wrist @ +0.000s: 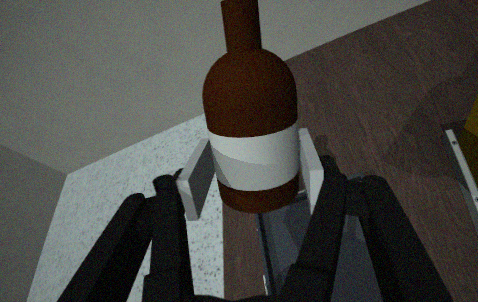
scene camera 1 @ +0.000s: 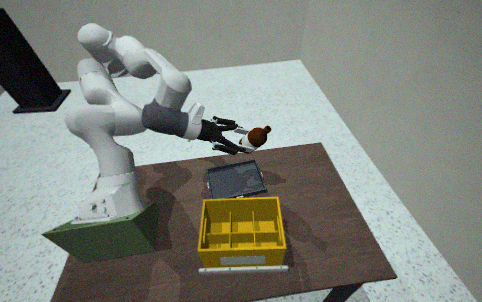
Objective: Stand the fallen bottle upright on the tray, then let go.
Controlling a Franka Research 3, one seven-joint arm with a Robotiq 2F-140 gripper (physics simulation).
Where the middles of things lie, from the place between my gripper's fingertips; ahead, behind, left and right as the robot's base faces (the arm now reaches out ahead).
I see the brown bottle (wrist: 249, 94) 20 mm above my hand, 10 mm to the right of it and 10 mm ahead of it.
